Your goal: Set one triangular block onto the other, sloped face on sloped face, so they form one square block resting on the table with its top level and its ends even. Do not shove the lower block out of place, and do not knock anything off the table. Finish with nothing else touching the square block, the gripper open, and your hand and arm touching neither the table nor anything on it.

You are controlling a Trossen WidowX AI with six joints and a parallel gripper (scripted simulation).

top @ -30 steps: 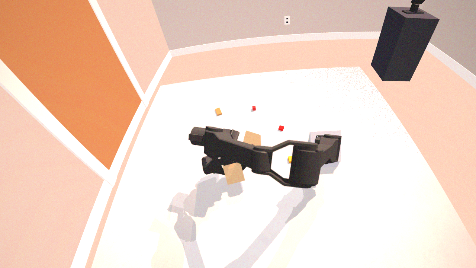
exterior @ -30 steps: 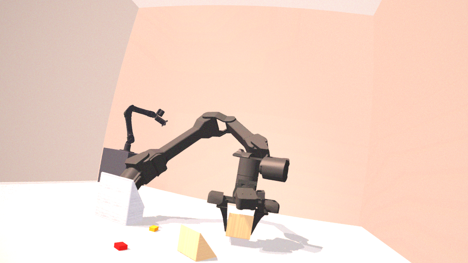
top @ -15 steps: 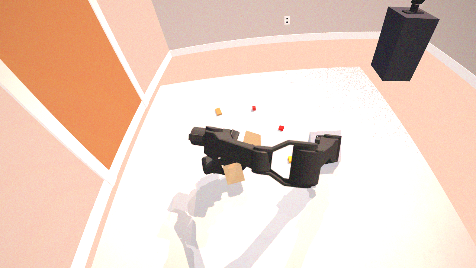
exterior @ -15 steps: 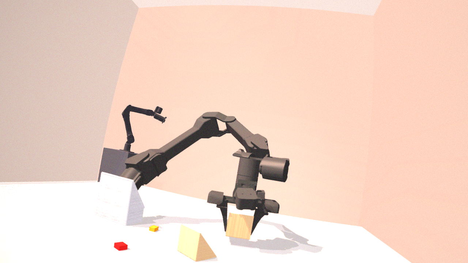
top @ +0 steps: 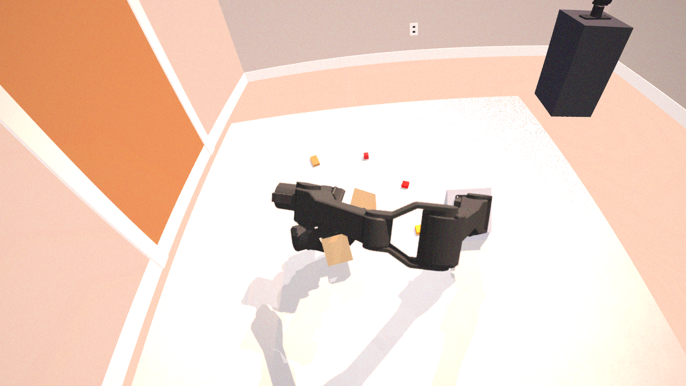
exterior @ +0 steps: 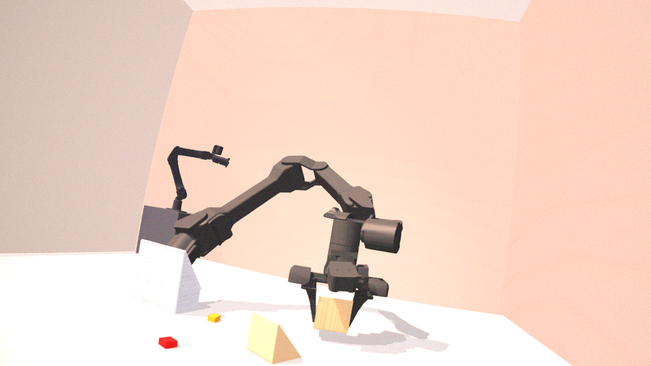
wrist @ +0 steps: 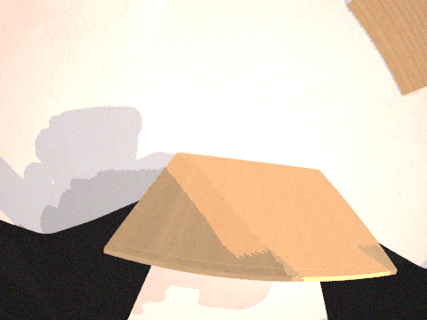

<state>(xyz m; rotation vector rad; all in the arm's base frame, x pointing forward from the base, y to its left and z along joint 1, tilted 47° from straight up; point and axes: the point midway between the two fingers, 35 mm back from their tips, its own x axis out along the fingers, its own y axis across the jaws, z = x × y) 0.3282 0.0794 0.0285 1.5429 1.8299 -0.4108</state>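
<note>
The wooden triangular block is 10 mm above my gripper tip. Round my gripper tip: yellow cube (210 mm behind, 70 mm to the right, 30 mm below).
</note>
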